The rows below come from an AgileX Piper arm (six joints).
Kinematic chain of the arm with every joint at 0, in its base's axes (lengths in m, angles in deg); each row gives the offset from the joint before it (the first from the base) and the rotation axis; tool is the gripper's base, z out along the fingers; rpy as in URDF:
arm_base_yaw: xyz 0 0 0.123 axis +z
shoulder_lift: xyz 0 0 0 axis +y
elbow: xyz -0.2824 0 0.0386 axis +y
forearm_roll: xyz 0.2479 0 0.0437 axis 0.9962 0 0.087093
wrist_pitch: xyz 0 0 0 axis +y
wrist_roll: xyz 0.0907 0 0.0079 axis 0.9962 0 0.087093
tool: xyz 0 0 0 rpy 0 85 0
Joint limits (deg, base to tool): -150..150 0..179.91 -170..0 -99.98..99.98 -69.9..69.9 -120..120
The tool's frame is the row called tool.
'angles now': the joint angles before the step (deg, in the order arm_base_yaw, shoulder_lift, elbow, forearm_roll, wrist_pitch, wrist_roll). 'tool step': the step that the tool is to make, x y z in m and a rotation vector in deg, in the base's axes. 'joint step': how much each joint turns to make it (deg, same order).
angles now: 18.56, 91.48, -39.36, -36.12, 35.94, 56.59
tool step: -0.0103, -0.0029, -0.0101, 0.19, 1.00, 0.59
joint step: -0.10, -0.11, 3.14, -1.07, -2.21, 1.08
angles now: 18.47, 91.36, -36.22, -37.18, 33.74, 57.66
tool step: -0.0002, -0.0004, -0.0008, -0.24, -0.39, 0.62
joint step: 0.00, 0.00, 0.35, -1.15, -0.58, 0.53
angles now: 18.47, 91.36, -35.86, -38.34, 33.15, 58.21
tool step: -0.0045, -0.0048, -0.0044, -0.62, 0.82, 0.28
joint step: -0.72, -0.01, 1.42, -0.97, -0.57, -0.02
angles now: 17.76, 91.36, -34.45, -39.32, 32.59, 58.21
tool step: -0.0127, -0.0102, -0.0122, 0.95, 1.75, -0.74
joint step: -2.17, 0.00, 3.82, -0.33, -3.13, 0.01
